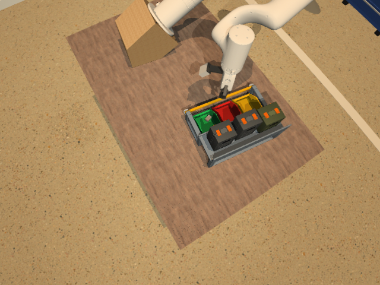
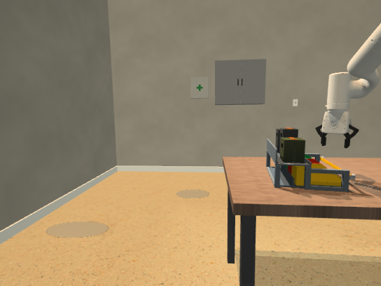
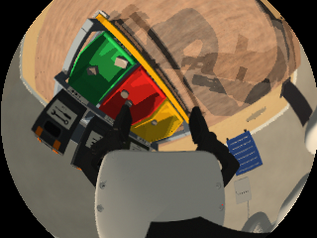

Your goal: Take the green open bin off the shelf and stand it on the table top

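Now: the yellow rod 10 cm below my hand. Also, from my hand: yellow bin: 12 cm ahead, 10 cm to the left, 12 cm below; red bin: 10 cm ahead, 1 cm to the right, 12 cm below; green open bin: 9 cm ahead, 12 cm to the right, 12 cm below.
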